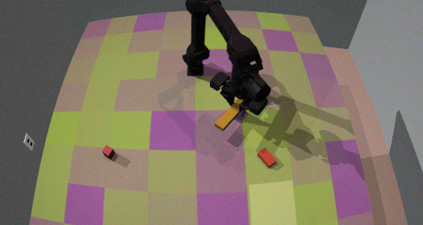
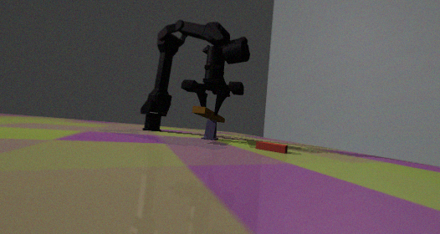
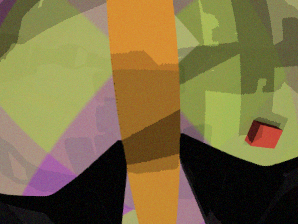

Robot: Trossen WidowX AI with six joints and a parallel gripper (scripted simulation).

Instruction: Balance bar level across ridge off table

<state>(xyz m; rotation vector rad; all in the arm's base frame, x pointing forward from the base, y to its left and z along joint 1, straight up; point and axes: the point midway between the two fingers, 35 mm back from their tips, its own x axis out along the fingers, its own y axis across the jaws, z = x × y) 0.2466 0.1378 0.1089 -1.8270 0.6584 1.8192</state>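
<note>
Now: gripper tip 2 cm to the right of the bar and 2 cm past it. Round my gripper tip: small red cube 45 cm to the right, 14 cm ahead, 6 cm below; then flat red block 16 cm ahead, 10 cm to the left, 7 cm below.
</note>
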